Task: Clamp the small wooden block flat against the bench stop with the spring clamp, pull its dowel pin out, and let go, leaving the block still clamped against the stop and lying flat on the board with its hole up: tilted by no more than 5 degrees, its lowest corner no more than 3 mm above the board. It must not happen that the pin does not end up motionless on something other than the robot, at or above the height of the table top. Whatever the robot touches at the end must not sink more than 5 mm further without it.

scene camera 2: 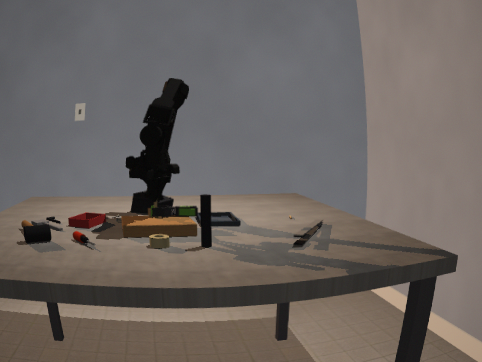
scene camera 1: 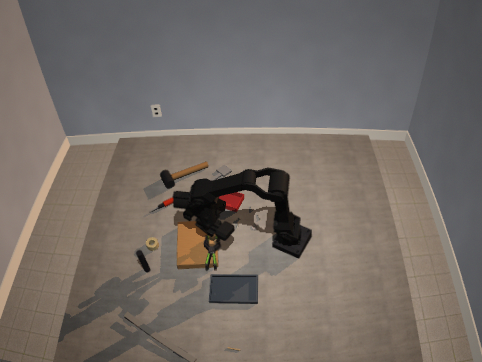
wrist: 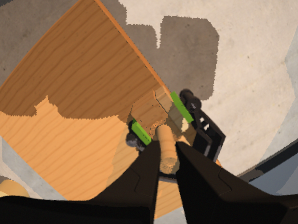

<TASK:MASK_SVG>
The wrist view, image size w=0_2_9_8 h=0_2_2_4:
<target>my gripper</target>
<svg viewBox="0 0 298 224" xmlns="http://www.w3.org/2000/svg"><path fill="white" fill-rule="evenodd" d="M175 142L180 162L179 170L176 171L176 180L187 224L298 224L298 194L281 196L268 194L233 175L184 141ZM160 142L152 140L119 178L90 200L45 200L15 195L0 197L0 224L154 224L160 172Z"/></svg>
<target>small wooden block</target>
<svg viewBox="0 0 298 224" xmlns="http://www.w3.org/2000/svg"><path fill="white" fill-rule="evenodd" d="M133 104L131 115L152 140L157 140L156 128L159 125L165 124L171 128L175 142L182 140L192 147L186 133L178 129L156 100L154 90L151 90Z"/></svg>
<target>dowel pin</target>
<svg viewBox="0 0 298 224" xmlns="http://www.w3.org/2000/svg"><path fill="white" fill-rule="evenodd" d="M162 124L156 128L156 136L161 148L160 170L163 173L172 174L179 170L180 162L171 128L168 125Z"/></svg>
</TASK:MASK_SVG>
